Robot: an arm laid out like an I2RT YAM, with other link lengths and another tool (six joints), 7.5 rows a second.
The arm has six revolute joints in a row. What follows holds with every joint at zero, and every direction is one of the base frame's.
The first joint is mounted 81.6 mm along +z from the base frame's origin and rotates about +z.
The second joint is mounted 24 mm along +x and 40.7 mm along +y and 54.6 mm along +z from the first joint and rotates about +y.
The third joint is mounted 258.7 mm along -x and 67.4 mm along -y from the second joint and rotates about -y.
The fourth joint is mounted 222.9 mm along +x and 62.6 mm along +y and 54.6 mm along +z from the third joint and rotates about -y.
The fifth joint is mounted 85.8 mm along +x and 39.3 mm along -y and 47 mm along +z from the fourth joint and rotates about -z.
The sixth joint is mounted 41.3 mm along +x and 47 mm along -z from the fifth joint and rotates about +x.
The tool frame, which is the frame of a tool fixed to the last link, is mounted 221 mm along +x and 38 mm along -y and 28 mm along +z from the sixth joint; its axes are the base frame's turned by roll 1.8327, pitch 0.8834 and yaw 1.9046 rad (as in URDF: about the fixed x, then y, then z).
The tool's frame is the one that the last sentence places.
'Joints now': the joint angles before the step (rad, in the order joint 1, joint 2, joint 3, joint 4, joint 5, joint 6). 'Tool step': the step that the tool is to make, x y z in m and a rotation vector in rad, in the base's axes. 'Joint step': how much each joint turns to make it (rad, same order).
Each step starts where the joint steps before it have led.
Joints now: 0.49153 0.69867 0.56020 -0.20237 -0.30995 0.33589
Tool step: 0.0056 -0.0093 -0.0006 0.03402 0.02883 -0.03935
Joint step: -0.03079 -0.00014 -0.00017 0.00419 -0.00636 0.04606
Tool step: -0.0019 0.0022 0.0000 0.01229 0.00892 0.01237
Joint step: -0.01067 0.00015 0.00030 -0.00053 -0.02669 0.00687
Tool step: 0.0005 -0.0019 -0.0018 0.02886 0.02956 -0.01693
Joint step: -0.00487 -0.00024 -0.00014 0.00028 -0.00145 0.04314
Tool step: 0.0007 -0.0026 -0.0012 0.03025 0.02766 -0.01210
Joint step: -0.01988 -0.00008 -0.00004 0.00034 -0.02025 0.03661
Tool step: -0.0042 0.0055 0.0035 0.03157 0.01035 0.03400
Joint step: -0.03163 0.00024 0.00082 0.00667 -0.07284 0.01068
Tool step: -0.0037 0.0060 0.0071 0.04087 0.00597 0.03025
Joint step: -0.02504 -0.00021 -0.00006 0.02009 -0.06509 0.02333
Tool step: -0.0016 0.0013 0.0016 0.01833 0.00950 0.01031
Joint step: -0.01577 -0.00002 0.00003 0.00419 -0.03105 0.01344
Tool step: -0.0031 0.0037 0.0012 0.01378 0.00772 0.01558
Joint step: -0.00190 -0.00025 0.00009 0.00301 -0.02134 0.01131
